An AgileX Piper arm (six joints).
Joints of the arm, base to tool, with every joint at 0 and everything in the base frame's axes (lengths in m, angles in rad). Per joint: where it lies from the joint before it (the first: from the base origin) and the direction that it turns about. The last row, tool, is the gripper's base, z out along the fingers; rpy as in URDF.
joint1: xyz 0.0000 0.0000 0.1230 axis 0 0 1
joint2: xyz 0.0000 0.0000 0.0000 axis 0 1 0
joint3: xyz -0.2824 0.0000 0.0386 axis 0 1 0
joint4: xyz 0.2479 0.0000 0.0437 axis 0.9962 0 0.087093
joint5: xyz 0.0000 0.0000 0.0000 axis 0 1 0
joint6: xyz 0.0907 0.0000 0.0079 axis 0.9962 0 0.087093
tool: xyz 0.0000 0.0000 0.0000 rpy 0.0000 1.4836 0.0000
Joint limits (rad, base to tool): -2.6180..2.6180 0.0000..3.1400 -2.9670..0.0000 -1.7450..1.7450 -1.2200..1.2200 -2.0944..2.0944
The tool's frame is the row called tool.
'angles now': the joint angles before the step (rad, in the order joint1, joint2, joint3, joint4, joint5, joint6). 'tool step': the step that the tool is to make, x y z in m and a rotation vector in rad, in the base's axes. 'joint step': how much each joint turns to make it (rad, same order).
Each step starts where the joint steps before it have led.
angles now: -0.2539 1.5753 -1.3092 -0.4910 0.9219 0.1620
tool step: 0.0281 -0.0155 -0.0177 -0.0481 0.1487 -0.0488
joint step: 0.0001 0.1560 -0.1304 -0.0743 0.1240 0.0021
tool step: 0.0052 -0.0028 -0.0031 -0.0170 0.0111 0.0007
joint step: 0.0000 0.0235 -0.0168 -0.0207 0.0015 0.0034
